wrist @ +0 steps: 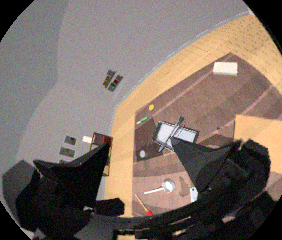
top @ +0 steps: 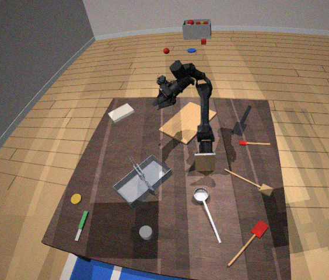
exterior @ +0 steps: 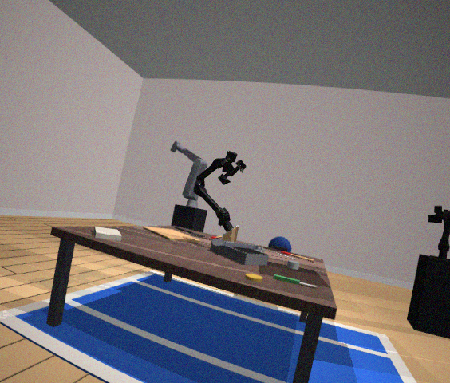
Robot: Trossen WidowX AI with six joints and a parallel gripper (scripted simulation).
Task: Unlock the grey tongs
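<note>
The grey roasting tin lies 10 cm ahead of my gripper tip, 14 cm to the left of it and 42 cm below it. From my gripper tip the other things lie so: wooden board (3 cm behind, 40 cm to the right, 44 cm below); red-headed tool (47 cm behind, 26 cm to the right, 44 cm below); yellow disc (47 cm ahead, 36 cm to the left, 44 cm below).
</note>
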